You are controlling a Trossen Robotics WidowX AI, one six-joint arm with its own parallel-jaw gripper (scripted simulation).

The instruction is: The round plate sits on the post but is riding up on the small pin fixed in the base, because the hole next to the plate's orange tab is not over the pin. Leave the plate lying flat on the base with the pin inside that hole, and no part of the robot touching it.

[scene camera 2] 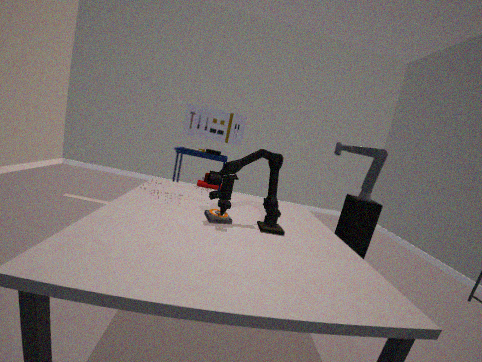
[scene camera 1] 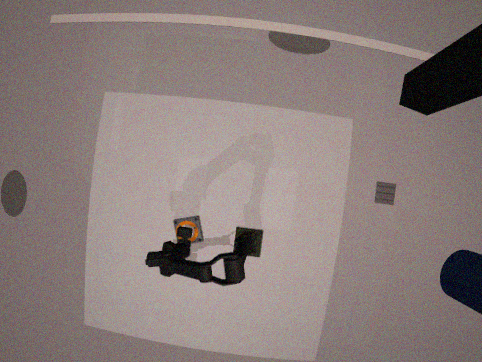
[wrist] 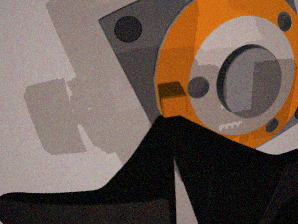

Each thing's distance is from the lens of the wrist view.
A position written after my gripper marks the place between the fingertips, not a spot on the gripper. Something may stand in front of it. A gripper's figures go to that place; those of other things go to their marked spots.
my gripper (wrist: 167,123): 0.10 m
plate (wrist: 193,45): 0.09 m
